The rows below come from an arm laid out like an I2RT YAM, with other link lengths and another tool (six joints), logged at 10 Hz.
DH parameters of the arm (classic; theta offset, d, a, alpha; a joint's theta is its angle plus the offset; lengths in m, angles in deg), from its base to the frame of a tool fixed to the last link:
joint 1: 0 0.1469 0.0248 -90
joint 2: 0 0 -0.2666 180
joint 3: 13.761 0 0.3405 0
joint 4: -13.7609 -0.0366 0.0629 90
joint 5: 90 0.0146 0 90
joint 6: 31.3 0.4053 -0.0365 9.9
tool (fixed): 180 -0.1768 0 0
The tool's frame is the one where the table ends.
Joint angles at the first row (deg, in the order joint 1, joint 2, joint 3, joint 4, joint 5, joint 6):
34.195 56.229 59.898 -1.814 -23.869 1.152
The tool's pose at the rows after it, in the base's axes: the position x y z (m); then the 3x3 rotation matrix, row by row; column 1 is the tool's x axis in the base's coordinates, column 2 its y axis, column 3 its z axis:
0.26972, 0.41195, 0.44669; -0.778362, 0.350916, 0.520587; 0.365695, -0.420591, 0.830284; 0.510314, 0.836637, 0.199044
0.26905, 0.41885, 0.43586; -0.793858, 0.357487, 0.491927; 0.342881, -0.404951, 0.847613; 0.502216, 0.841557, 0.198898
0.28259, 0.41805, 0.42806; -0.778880, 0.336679, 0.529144; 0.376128, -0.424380, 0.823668; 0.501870, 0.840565, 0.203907
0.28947, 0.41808, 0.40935; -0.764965, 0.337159, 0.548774; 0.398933, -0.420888, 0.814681; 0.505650, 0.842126, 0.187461
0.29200, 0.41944, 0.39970; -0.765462, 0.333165, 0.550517; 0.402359, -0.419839, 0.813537; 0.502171, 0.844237, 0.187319
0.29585, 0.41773, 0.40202; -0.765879, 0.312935, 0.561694; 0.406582, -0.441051, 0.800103; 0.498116, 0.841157, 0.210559
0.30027, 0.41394, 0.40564; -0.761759, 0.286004, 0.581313; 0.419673, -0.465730, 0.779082; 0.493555, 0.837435, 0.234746
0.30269, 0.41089, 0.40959; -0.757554, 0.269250, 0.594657; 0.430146, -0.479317, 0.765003; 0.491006, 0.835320, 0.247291
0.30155, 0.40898, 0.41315; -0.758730, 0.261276, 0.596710; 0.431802, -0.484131, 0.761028; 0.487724, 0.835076, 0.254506
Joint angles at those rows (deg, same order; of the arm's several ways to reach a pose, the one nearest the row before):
34.168 57.246 57.384 3.280 -28.845 1.082
34.235 58.602 56.411 5.607 -30.653 0.633
34.191 59.049 55.090 7.622 -28.107 0.604
34.200 59.192 52.816 8.939 -26.894 0.261
34.246 59.521 51.437 10.610 -26.692 0.005
34.192 59.292 50.531 12.759 -25.719 0.378
34.197 58.599 49.526 14.555 -24.004 0.635
34.201 58.040 49.243 15.026 -22.842 0.696
34.203 57.451 49.166 14.947 -22.563 0.643

